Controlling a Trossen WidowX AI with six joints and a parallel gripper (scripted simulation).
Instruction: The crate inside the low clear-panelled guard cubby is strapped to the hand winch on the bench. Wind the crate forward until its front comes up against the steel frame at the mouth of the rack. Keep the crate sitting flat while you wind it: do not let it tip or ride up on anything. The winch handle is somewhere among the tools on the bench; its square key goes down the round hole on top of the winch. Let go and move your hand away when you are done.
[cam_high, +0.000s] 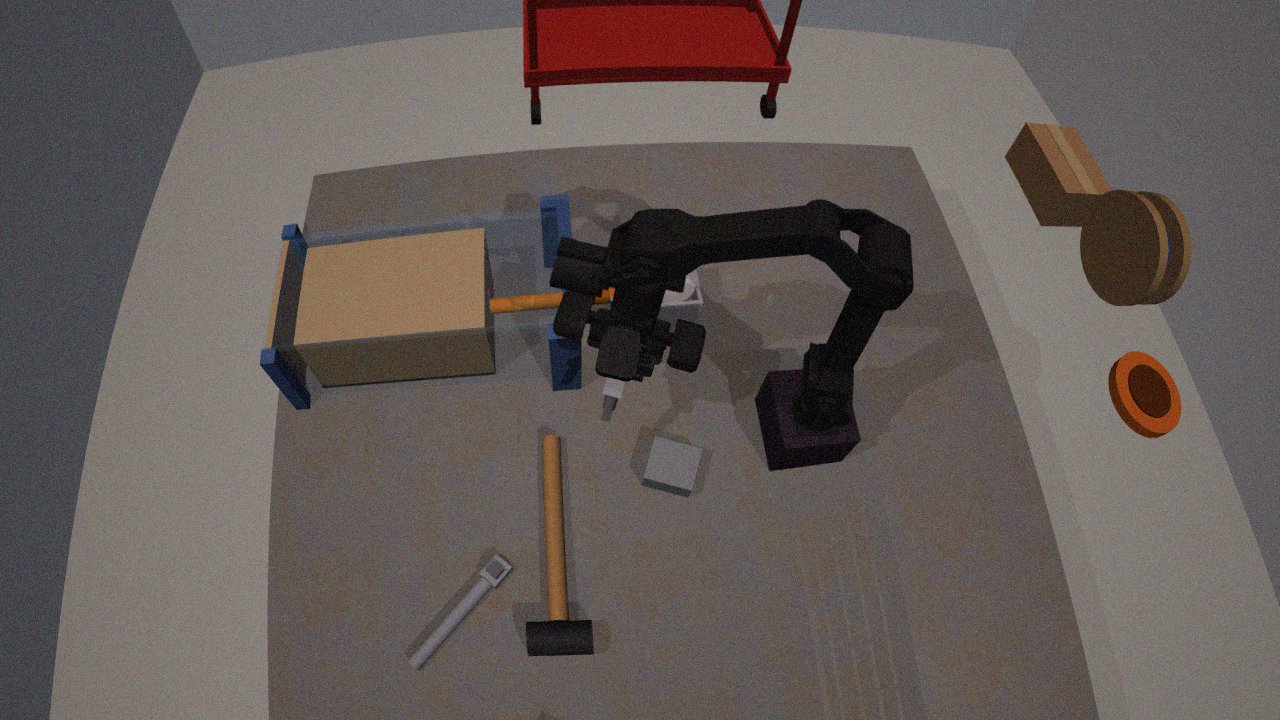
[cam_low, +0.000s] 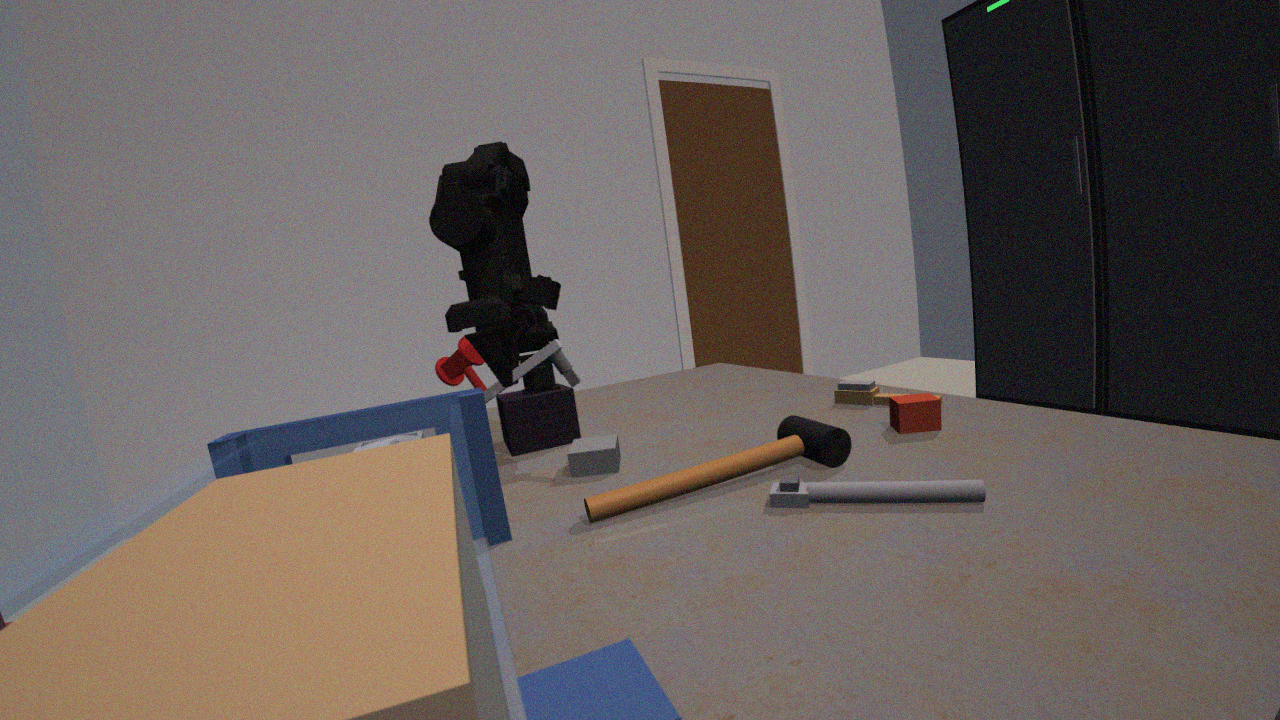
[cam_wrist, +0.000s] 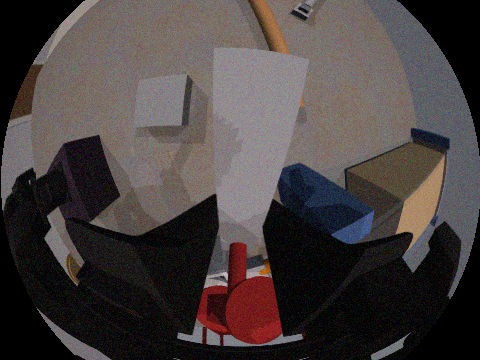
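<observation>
The red knob is 50 mm to the right of my gripper tip, 30 mm above it and 20 mm behind it. Also, from my gripper tip: winch handle (20 mm above); then blue steel frame (160 mm to the right, 70 mm ahead, 40 mm below); then small grey block (130 mm below, 100 mm to the left, 80 mm behind).
</observation>
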